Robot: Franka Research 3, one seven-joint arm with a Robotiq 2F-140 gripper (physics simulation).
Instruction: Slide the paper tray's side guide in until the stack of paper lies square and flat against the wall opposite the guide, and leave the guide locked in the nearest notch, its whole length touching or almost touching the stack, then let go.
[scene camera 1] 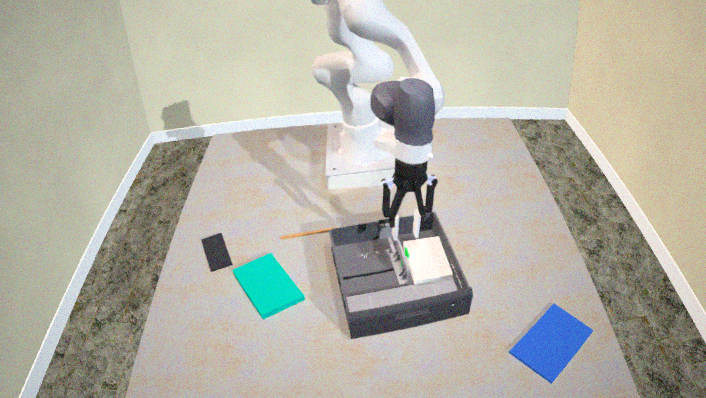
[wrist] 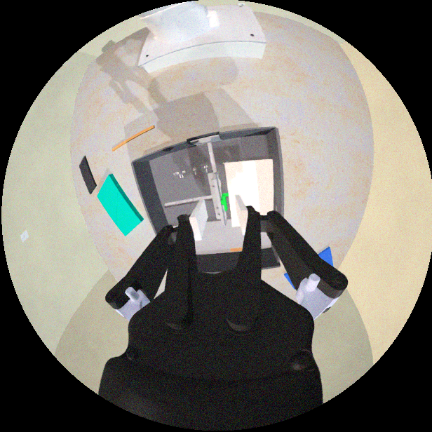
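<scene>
The dark grey paper tray [scene camera 1: 380, 322] [wrist: 148, 197] stands on the table. Its light grey side guide [scene camera 1: 398, 262] [wrist: 215, 192], with a green tab [scene camera 1: 406, 252] [wrist: 224, 202], stands upright along the left side of the white paper stack [scene camera 1: 431, 261] [wrist: 260, 185]. A narrow dark strip shows between guide and stack in the wrist view. The stack looks flat and roughly square, close to the right wall; exact contact and the notch cannot be made out. My gripper [scene camera 1: 406, 227] [wrist: 220, 205] is partly open and empty, above the guide, its fingers apart on either side of the guide's line.
An orange stick [scene camera 1: 305, 233] [wrist: 133, 138] lies left of the tray's back. A teal block [scene camera 1: 269, 286] [wrist: 120, 206] and a dark flat piece [scene camera 1: 216, 252] [wrist: 87, 175] lie farther left. A blue block [scene camera 1: 551, 342] [wrist: 327, 256] lies at the front right. The tray's walls rise around the guide.
</scene>
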